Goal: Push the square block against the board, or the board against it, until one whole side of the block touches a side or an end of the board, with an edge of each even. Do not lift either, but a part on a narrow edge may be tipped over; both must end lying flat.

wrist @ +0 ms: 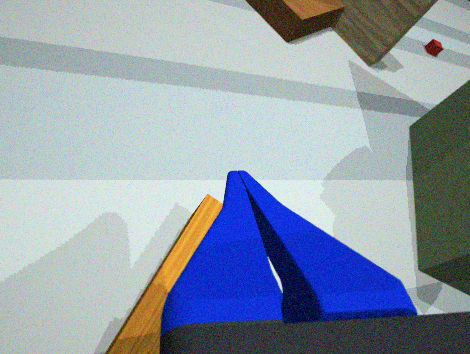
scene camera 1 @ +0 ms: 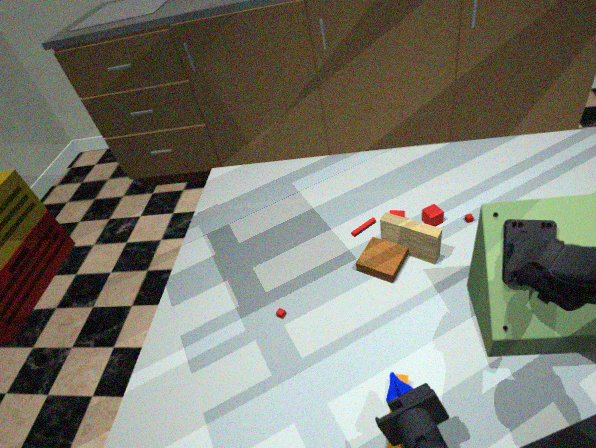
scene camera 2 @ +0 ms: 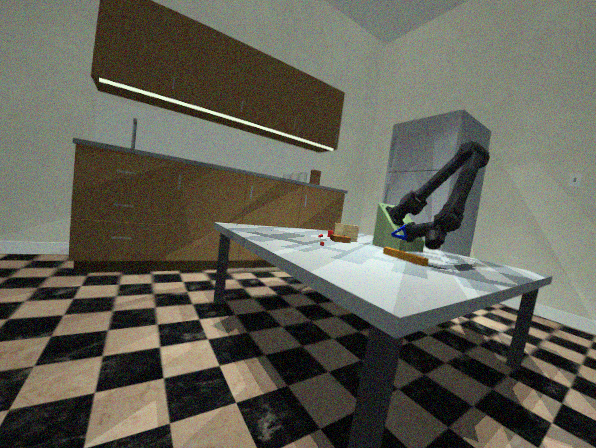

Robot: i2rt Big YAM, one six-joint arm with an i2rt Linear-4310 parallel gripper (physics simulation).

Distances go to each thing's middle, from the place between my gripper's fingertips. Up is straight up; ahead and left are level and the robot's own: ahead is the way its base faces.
The orange bar (wrist: 144, 322) lies 80 mm to the left of my hand, 80 mm below it and 10 mm behind it. The rest, counted from my hand: square block (scene camera 1: 382, 259) 340 mm to the right, 80 mm below, 20 mm ahead; then board (scene camera 1: 423, 241) 380 mm to the right, 50 mm below, 50 mm behind.
